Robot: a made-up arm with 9 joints. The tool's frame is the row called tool.
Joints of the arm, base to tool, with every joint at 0 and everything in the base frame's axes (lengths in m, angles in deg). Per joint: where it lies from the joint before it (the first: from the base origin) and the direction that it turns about. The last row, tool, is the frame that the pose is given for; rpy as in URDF.
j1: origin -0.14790 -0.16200 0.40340 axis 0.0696 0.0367 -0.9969
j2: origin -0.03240 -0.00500 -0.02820 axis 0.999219 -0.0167 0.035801
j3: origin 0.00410 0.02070 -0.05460 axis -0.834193 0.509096 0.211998
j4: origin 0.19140 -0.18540 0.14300 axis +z
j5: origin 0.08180 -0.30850 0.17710 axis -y
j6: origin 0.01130 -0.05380 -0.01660 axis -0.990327 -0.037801 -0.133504
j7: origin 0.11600 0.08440 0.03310 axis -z
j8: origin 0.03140 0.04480 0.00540 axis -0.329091 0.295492 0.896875
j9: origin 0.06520 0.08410 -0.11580 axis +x
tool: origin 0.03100 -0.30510 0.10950 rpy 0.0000 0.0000 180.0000
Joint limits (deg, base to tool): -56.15..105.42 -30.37..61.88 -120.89..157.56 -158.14..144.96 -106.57..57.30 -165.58..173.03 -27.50..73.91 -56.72..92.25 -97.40..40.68
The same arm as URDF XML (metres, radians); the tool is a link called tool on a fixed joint. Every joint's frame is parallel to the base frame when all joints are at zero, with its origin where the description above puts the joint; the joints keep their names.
<robot name="arm">
  <joint name="j1" type="revolute">
    <parent link="base"/>
    <child link="link1"/>
    <origin xyz="-0.1479 -0.1620 0.4034" rpy="0.0000 0.0000 0.0000"/>
    <axis xyz="0.0696 0.0367 -0.9969"/>
    <limit lower="-0.9800" upper="1.8399"/>
  </joint>
  <joint name="j2" type="revolute">
    <parent link="link1"/>
    <child link="link2"/>
    <origin xyz="-0.0324 -0.0050 -0.0282" rpy="0.0000 0.0000 0.0000"/>
    <axis xyz="0.999219 -0.0167 0.035801"/>
    <limit lower="-0.5301" upper="1.0800"/>
  </joint>
  <joint name="j3" type="revolute">
    <parent link="link2"/>
    <child link="link3"/>
    <origin xyz="0.0041 0.0207 -0.0546" rpy="0.0000 0.0000 0.0000"/>
    <axis xyz="-0.834193 0.509096 0.211998"/>
    <limit lower="-2.1099" upper="2.7499"/>
  </joint>
  <joint name="j4" type="revolute">
    <parent link="link3"/>
    <child link="link4"/>
    <origin xyz="0.1914 -0.1854 0.1430" rpy="0.0000 0.0000 0.0000"/>
    <axis xyz="0 0 1"/>
    <limit lower="-2.7601" upper="2.5300"/>
  </joint>
  <joint name="j5" type="revolute">
    <parent link="link4"/>
    <child link="link5"/>
    <origin xyz="0.0818 -0.3085 0.1771" rpy="0.0000 0.0000 0.0000"/>
    <axis xyz="0 -1 0"/>
    <limit lower="-1.8600" upper="1.0001"/>
  </joint>
  <joint name="j6" type="revolute">
    <parent link="link5"/>
    <child link="link6"/>
    <origin xyz="0.0113 -0.0538 -0.0166" rpy="0.0000 0.0000 0.0000"/>
    <axis xyz="-0.990327 -0.037801 -0.133504"/>
    <limit lower="-2.8899" upper="3.0199"/>
  </joint>
  <joint name="j7" type="revolute">
    <parent link="link6"/>
    <child link="link7"/>
    <origin xyz="0.1160 0.0844 0.0331" rpy="0.0000 0.0000 0.0000"/>
    <axis xyz="0 0 -1"/>
    <limit lower="-0.4800" upper="1.2900"/>
  </joint>
  <joint name="j8" type="revolute">
    <parent link="link7"/>
    <child link="link8"/>
    <origin xyz="0.0314 0.0448 0.0054" rpy="0.0000 0.0000 0.0000"/>
    <axis xyz="-0.329091 0.295492 0.896875"/>
    <limit lower="-0.9900" upper="1.6101"/>
  </joint>
  <joint name="j9" type="revolute">
    <parent link="link8"/>
    <child link="link9"/>
    <origin xyz="0.0652 0.0841 -0.1158" rpy="0.0000 0.0000 0.0000"/>
    <axis xyz="1 0 0"/>
    <limit lower="-1.7000" upper="0.7100"/>
  </joint>
  <joint name="tool_joint" type="fixed">
    <parent link="link9"/>
    <child link="tool"/>
    <origin xyz="0.0310 -0.3051 0.1095" rpy="0.0000 0.0000 3.1416"/>
  </joint>
  <link name="base"/>
  <link name="link1"/>
  <link name="link2"/>
  <link name="link3"/>
  <link name="link4"/>
  <link name="link5"/>
  <link name="link6"/>
  <link name="link7"/>
  <link name="link8"/>
  <link name="link9"/>
  <link name="tool"/>
</robot>

